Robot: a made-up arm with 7 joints.
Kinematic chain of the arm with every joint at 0, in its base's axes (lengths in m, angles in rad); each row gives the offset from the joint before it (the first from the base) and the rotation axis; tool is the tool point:
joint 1: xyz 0 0 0 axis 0 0.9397 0.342
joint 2: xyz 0 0 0 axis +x
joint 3: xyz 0 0 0 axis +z
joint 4: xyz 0.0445 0 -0.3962 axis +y
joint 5: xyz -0.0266 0 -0.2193 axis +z
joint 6: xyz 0 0 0 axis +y
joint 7: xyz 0 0 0 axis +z
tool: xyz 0 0 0
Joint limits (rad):
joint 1: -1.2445..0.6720
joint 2: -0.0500..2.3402
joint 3: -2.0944..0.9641
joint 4: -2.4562..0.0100
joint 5: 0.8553..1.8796
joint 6: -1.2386..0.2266
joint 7: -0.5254..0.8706
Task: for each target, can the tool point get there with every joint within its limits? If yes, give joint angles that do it. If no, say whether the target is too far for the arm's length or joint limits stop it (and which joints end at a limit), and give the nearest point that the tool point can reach.
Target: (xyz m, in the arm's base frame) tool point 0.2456 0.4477 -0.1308
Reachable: yes | joints 0.0315 1.2412 0.1071 -1.3937 1.0694 -1.1084 0.0185
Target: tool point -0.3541 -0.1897 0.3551
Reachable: no: joint limits stop it (at a limit: joint 2, joint 3) | nearest point -0.2178 0.0909 0.2939 | short by 0.318 m
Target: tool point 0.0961 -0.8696 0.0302
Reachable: no: too far | nearest point 0.2689 -0.3511 -0.1023 | short by 0.562 m
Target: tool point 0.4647 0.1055 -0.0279
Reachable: yes | joints -0.8420 0.6649 -0.1338 -1.6890 1.5576 -0.0679 0.3993
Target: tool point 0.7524 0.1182 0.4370
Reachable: no: too far | nearest point 0.5025 0.1541 0.1505 | short by 0.382 m
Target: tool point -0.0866 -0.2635 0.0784
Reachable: no: joint limits stop it (at a limit: joint 1, joint 2, joint 3, joint 4) | nearest point -0.1766 -0.2218 -0.1427 | short by 0.242 m
